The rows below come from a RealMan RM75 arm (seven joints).
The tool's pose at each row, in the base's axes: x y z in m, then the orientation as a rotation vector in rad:
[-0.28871, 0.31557, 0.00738, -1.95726, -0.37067, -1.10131]
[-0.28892, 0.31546, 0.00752, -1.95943, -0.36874, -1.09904]
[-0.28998, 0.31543, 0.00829, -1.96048, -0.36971, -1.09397]
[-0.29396, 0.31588, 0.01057, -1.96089, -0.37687, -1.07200]
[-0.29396, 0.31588, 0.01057, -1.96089, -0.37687, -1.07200]
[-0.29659, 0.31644, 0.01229, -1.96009, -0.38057, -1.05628]
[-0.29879, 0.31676, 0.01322, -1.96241, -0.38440, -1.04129]
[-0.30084, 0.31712, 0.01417, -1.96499, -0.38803, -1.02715]
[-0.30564, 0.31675, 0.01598, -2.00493, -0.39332, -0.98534]
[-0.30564, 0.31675, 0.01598, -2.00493, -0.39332, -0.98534]
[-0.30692, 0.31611, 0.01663, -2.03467, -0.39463, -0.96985]
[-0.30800, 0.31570, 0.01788, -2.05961, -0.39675, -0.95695]
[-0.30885, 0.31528, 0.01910, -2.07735, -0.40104, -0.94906]
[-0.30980, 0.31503, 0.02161, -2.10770, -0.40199, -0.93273]
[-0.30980, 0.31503, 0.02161, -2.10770, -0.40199, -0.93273]
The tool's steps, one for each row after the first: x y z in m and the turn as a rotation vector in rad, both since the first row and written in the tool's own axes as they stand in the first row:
[0.00001, -0.00013, -0.00024, -0.00140, -0.00158, 0.00207]
[0.00003, -0.00115, -0.00106, -0.00002, -0.00528, 0.00373]
[-0.00045, -0.00501, -0.00354, 0.01007, -0.02057, 0.00956]
[-0.00045, -0.00501, -0.00354, 0.01007, -0.02057, 0.00956]
[-0.00064, -0.00782, -0.00503, 0.01777, -0.03059, 0.01484]
[-0.00118, -0.00982, -0.00626, 0.02257, -0.04163, 0.01914]
[-0.00163, -0.01177, -0.00738, 0.02673, -0.05226, 0.02310]
[-0.00286, -0.01537, -0.01084, 0.01019, -0.09584, 0.03291]
[-0.00286, -0.01537, -0.01084, 0.01019, -0.09584, 0.03291]
[-0.00297, -0.01609, -0.01223, -0.00891, -0.11808, 0.03421]
[-0.00252, -0.01715, -0.01349, -0.02483, -0.13695, 0.03443]
[-0.00196, -0.01804, -0.01462, -0.03600, -0.15052, 0.03202]
[-0.00043, -0.01978, -0.01601, -0.05582, -0.17308, 0.03338]
[-0.00043, -0.01978, -0.01601, -0.05582, -0.17308, 0.03338]

